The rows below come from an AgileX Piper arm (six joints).
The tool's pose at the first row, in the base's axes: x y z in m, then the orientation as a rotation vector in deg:
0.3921, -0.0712, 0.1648, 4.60, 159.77, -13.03
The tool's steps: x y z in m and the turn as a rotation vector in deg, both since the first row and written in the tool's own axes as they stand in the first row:
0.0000, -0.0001, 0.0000, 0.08, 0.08, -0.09
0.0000, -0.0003, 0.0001, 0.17, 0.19, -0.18
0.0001, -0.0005, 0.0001, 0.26, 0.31, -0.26
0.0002, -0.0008, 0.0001, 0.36, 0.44, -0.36
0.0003, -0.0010, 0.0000, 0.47, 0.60, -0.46
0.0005, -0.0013, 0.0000, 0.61, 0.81, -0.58
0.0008, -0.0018, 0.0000, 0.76, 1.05, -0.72
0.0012, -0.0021, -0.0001, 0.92, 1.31, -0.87
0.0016, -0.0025, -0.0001, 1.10, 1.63, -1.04
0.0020, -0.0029, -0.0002, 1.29, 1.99, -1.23
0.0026, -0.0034, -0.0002, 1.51, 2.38, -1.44
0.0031, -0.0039, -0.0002, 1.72, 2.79, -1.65
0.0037, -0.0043, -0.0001, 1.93, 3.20, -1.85
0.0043, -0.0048, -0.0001, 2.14, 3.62, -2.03
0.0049, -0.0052, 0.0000, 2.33, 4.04, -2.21
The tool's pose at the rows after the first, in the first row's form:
0.3921, -0.0713, 0.1648, 4.50, 159.85, -13.17
0.3921, -0.0715, 0.1648, 4.42, 159.96, -13.32
0.3920, -0.0717, 0.1647, 4.34, 160.08, -13.46
0.3919, -0.0720, 0.1648, 4.24, 160.21, -13.63
0.3917, -0.0722, 0.1648, 4.15, 160.37, -13.81
0.3915, -0.0725, 0.1648, 4.05, 160.57, -14.05
0.3912, -0.0730, 0.1648, 3.92, 160.81, -14.30
0.3908, -0.0732, 0.1648, 3.78, 161.07, -14.57
0.3904, -0.0736, 0.1647, 3.63, 161.38, -14.87
0.3899, -0.0740, 0.1647, 3.46, 161.74, -15.20
0.3893, -0.0744, 0.1646, 3.27, 162.12, -15.57
0.3888, -0.0749, 0.1645, 3.07, 162.52, -15.93
0.3882, -0.0753, 0.1643, 2.90, 162.93, -16.29
0.3876, -0.0758, 0.1641, 2.75, 163.33, -16.65
0.3871, -0.0762, 0.1639, 2.59, 163.74, -16.98

